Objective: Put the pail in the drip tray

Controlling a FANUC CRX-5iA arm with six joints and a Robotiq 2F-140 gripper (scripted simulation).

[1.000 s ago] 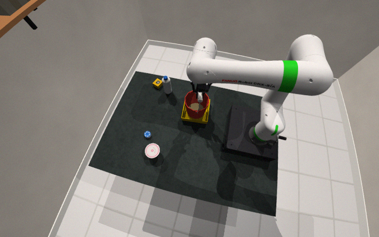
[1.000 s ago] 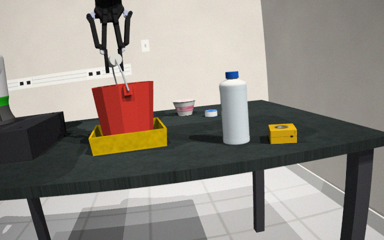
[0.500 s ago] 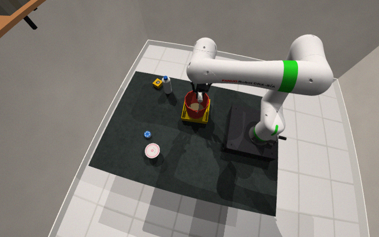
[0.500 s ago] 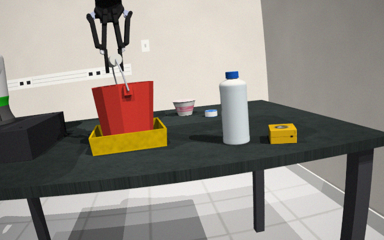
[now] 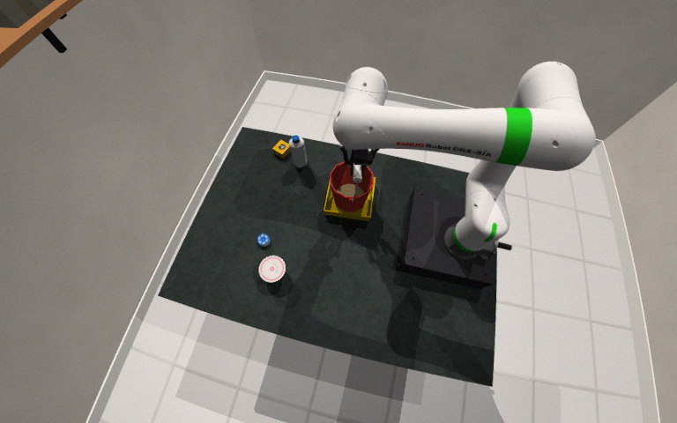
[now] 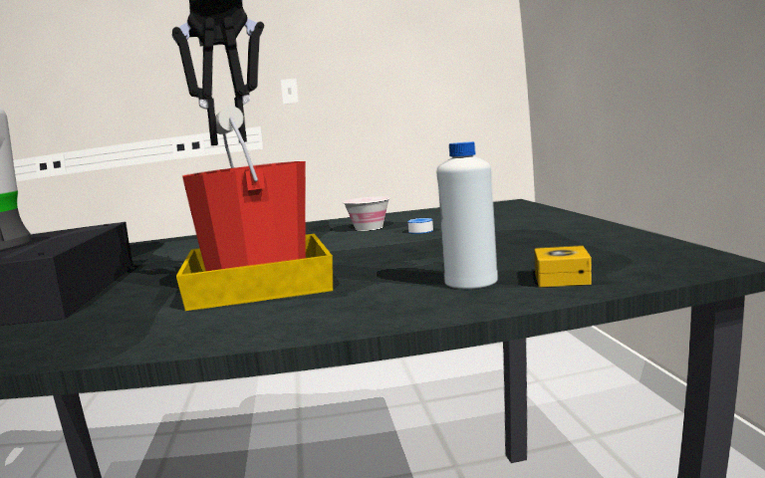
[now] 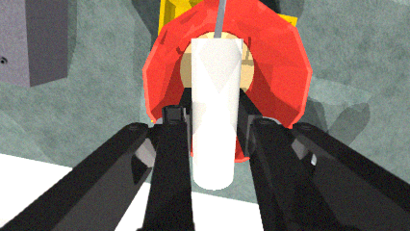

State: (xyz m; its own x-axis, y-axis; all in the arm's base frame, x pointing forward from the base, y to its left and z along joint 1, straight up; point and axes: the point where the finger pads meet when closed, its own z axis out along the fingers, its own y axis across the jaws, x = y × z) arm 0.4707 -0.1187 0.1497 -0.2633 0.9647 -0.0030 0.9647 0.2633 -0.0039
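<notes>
My gripper is now 10 mm short of the pail handle and 30 mm above it. The rest, counted from my hand: red pail (10 mm ahead, 90 mm below); then white bottle (300 mm ahead, 130 mm to the right, 150 mm below); then yellow drip tray (20 mm ahead, 220 mm below).
</notes>
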